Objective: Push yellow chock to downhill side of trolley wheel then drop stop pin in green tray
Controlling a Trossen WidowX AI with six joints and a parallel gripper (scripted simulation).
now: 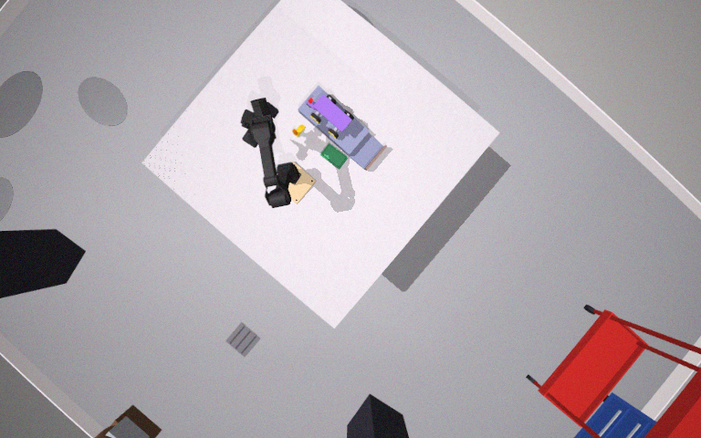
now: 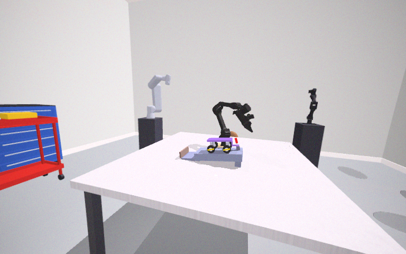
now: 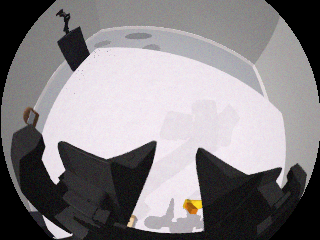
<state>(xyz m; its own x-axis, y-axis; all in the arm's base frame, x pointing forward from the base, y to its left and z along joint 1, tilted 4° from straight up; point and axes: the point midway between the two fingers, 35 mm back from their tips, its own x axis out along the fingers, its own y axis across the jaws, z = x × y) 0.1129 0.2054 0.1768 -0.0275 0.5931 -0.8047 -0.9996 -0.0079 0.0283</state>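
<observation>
Now: gripper tip 16 cm above the yellow chock, 12 cm to the left of it and 10 cm short of it. From my gripper tip the other things lie so: stop pin: 22 cm ahead, 13 cm to the right, 5 cm below; then purple trolley: 24 cm to the right, 23 cm ahead, 6 cm below; then blue-grey ramp: 25 cm to the right, 23 cm ahead, 13 cm below.
</observation>
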